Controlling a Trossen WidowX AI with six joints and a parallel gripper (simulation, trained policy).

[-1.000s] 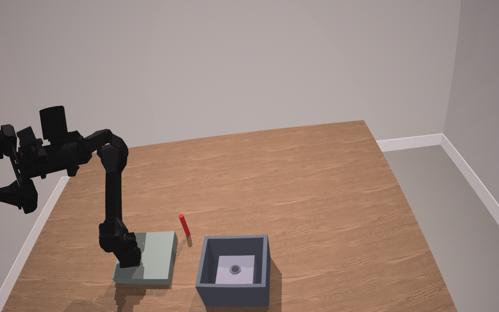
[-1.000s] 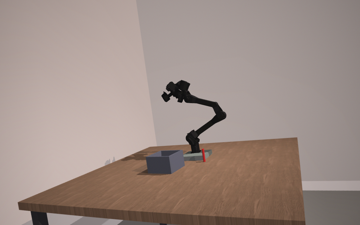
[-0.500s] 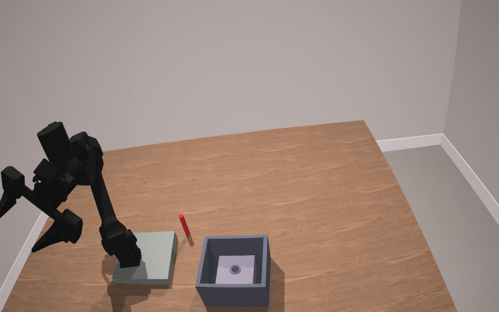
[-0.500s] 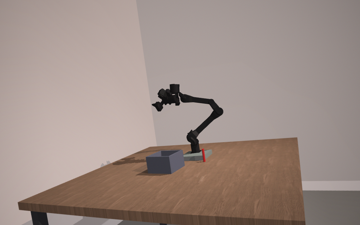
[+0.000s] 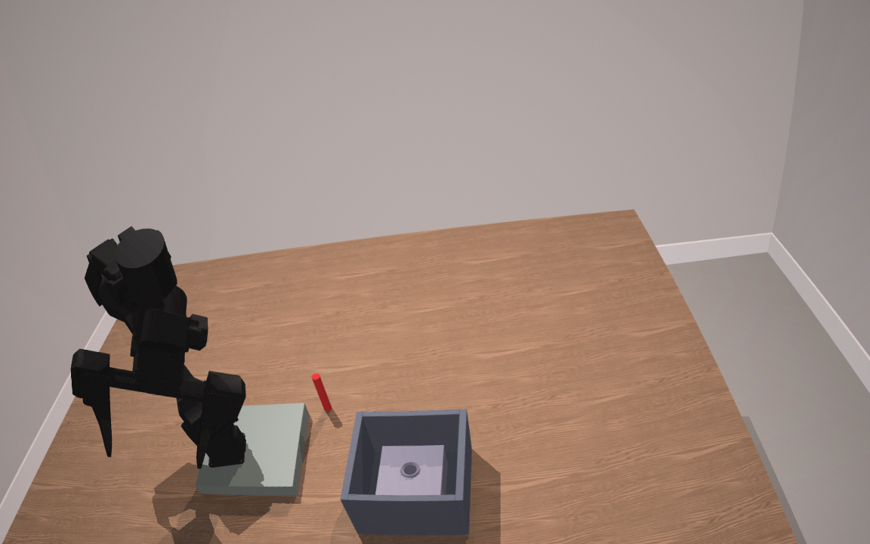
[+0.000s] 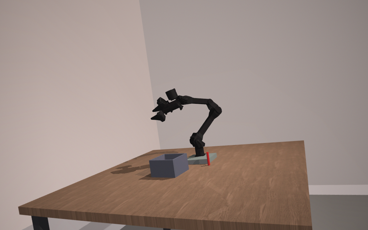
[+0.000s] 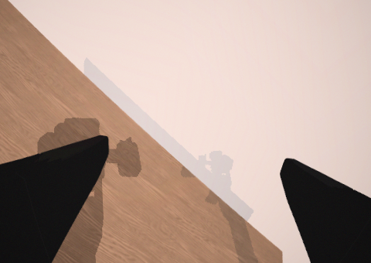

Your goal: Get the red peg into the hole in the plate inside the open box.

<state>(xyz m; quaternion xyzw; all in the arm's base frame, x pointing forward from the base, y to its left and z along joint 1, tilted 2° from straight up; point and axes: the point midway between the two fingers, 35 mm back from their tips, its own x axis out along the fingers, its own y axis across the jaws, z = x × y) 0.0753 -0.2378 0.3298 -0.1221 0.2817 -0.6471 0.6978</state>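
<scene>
The red peg lies 370 mm to the left of my gripper tip, 300 mm below it and 100 mm ahead of it. From my gripper tip the other things lie so: dark grey box: 320 mm below, 230 mm ahead, 160 mm to the left.
</scene>
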